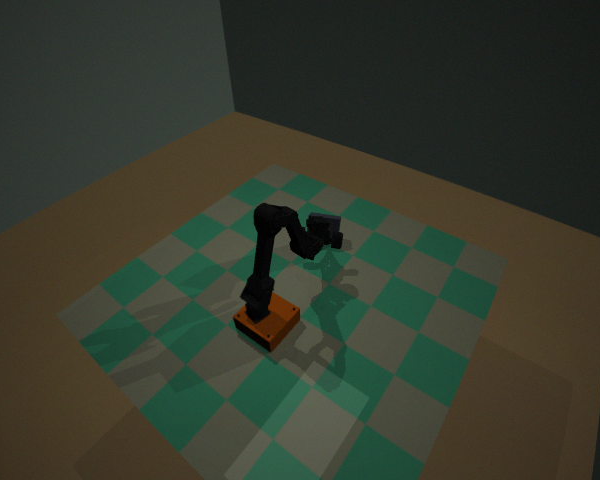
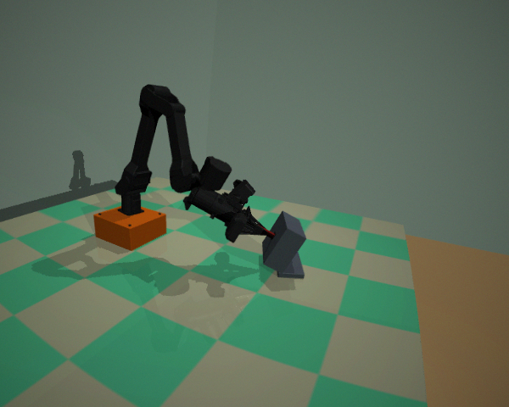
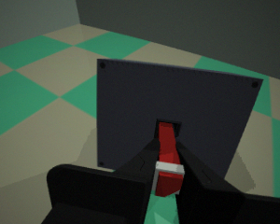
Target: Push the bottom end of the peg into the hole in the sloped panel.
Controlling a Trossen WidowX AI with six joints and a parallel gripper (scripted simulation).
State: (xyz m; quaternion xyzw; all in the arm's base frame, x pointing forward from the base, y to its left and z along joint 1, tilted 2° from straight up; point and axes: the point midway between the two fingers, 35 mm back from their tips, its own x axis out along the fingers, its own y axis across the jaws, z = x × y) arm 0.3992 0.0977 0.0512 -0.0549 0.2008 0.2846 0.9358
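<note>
The red peg is 1 cm to the right of my gripper tip, 1 cm behind it and 1 cm above it. From my gripper tip the other things lie so: sloped panel (4 cm ahead, 2 cm to the left, 2 cm below); foot (9 cm below, 6 cm ahead, 4 cm to the left).
</note>
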